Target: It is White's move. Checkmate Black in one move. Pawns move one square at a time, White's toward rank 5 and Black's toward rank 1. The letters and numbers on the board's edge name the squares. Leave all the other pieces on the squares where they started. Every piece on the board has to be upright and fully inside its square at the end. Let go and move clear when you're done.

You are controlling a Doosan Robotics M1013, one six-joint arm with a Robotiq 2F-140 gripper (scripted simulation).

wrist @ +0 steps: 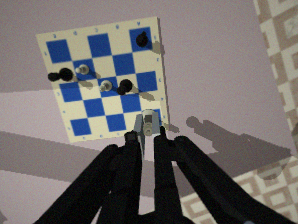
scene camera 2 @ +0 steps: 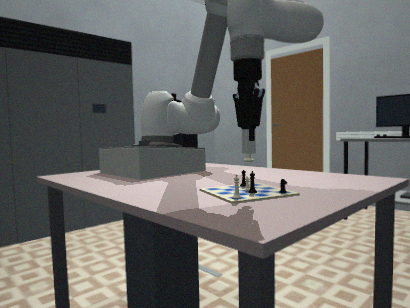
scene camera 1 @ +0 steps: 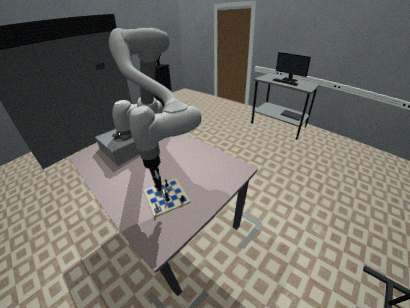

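A blue-and-cream chessboard [scene camera 2: 264, 192] is there for me to see. The wrist view has the chessboard [wrist: 110, 51] too, and so does scene camera 1, where I find the chessboard [scene camera 1: 176, 191]. As for my gripper [scene camera 2: 248, 153], I can see that as well, and the wrist view gives me another look at the gripper [wrist: 148, 122].
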